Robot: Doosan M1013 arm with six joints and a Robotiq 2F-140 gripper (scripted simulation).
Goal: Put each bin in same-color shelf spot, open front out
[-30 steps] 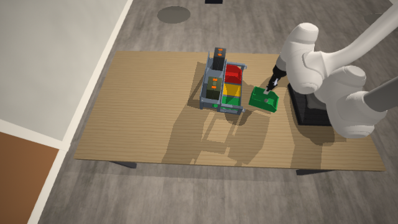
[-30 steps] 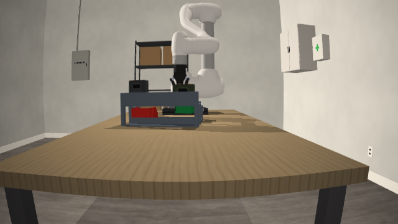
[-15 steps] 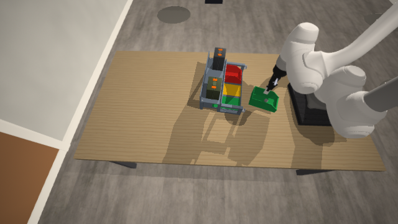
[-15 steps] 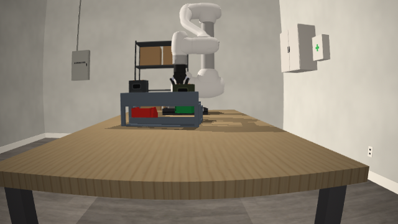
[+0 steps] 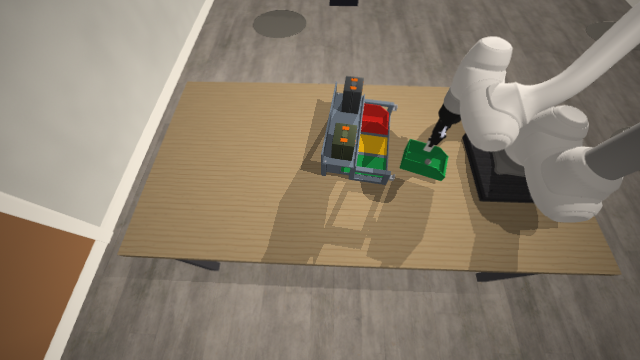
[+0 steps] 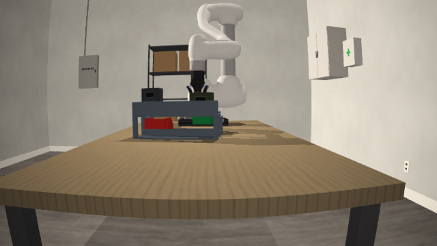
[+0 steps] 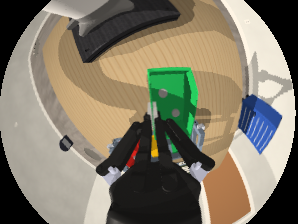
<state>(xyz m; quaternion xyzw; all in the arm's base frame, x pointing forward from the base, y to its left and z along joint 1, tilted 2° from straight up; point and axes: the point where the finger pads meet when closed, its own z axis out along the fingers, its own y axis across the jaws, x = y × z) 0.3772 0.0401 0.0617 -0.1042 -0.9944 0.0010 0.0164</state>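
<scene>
My hand is 50 mm to the right of the green bin, 40 mm above it and 10 mm short of it. Round my hand: red bin (240 mm ahead, 160 mm to the right, 70 mm below).
</scene>
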